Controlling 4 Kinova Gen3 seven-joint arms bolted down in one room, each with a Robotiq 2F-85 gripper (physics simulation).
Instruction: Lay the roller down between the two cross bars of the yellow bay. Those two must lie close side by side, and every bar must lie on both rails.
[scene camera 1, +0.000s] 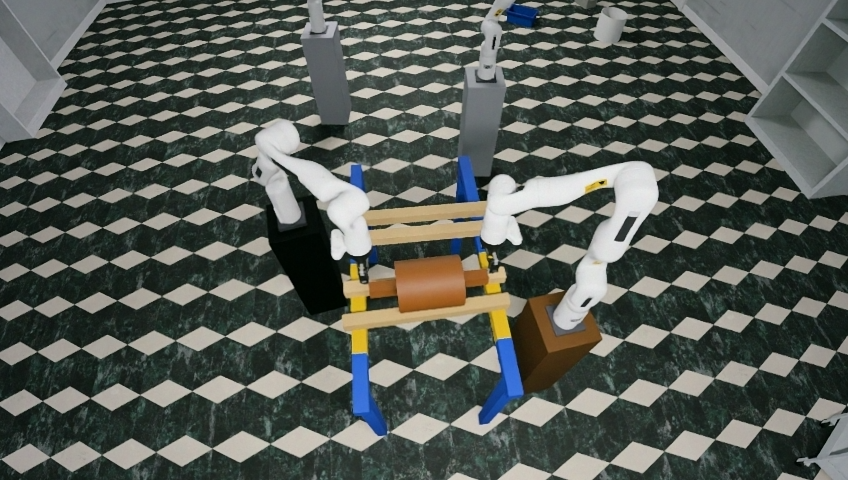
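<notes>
The orange-brown roller (431, 284) lies level across the yellow bay, its square shaft ends showing at both sides. The front cross bar (380, 321) lies on both yellow rails, in front of the roller. The other bar (355, 289) lies behind that one; its ends are at the rails and the roller and shaft hide its middle. The left-hand arm's gripper (363, 280) points down at this bar's left end. The right-hand arm's gripper (493, 268) points down near its right end. Finger openings are too small to tell. The two far arms' grippers are out of view.
Two more bars (425, 212) (425, 232) cross the frame farther back; arms hide their right ends. Blue rail ends (360, 380) (509, 368) extend to the front. Pedestals are black (306, 267), brown (544, 344) and grey (327, 77) (479, 124). A blue bin (521, 16) and white cylinder (610, 25) stand far back.
</notes>
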